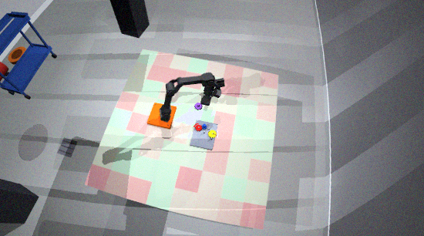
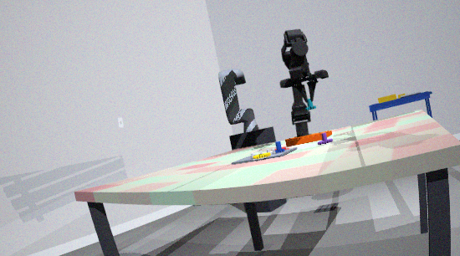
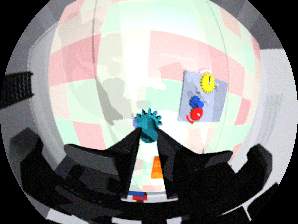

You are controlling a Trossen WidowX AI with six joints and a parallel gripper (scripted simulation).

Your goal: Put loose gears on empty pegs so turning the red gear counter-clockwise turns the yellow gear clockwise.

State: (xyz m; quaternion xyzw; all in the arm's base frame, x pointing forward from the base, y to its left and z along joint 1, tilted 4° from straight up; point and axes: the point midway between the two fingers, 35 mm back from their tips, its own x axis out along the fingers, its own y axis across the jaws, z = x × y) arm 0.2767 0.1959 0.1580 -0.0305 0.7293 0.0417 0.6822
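The blue gear lies 3 cm ahead of my gripper tip, 15 cm to the right of it and 14 cm below it. The rest, counted from my gripper tip: red gear 18 cm to the right, 15 cm below; then purple gear 7 cm behind, 15 cm below; then teal gear 1 cm below.
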